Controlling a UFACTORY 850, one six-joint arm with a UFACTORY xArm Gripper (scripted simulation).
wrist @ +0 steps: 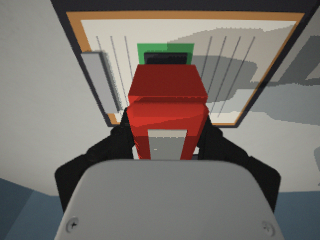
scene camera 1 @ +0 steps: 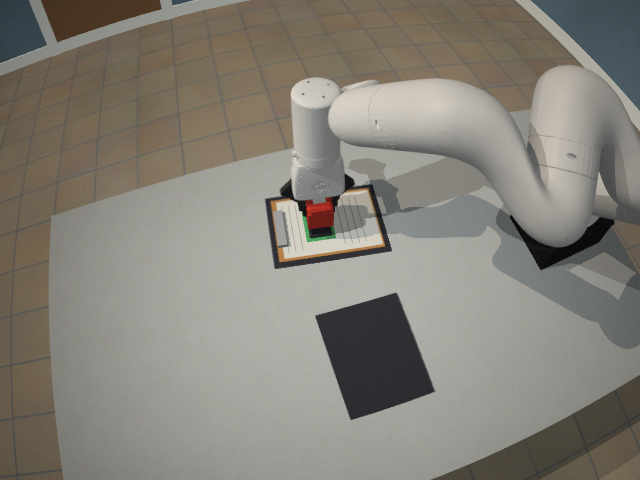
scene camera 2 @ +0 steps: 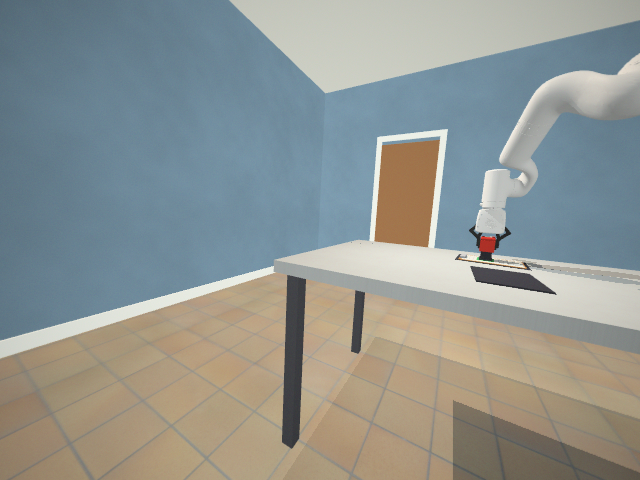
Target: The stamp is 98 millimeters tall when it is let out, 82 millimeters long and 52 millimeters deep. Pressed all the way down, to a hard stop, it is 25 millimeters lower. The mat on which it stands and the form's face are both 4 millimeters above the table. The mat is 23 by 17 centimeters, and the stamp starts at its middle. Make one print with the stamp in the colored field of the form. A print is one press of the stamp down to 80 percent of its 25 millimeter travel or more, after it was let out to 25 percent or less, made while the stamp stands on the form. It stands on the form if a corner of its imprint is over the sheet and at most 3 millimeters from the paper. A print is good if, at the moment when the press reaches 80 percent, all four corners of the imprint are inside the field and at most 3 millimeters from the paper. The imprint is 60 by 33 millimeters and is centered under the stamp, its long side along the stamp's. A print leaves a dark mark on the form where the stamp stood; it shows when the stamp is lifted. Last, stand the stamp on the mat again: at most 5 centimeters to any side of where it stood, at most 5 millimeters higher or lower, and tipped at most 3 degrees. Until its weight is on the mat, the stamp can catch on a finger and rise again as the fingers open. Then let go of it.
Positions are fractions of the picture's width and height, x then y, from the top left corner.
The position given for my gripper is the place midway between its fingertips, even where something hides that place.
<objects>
my gripper: wrist 0.52, 0.44; scene camera 1 0.50, 0.44; scene camera 2 0.76, 0.52
</objects>
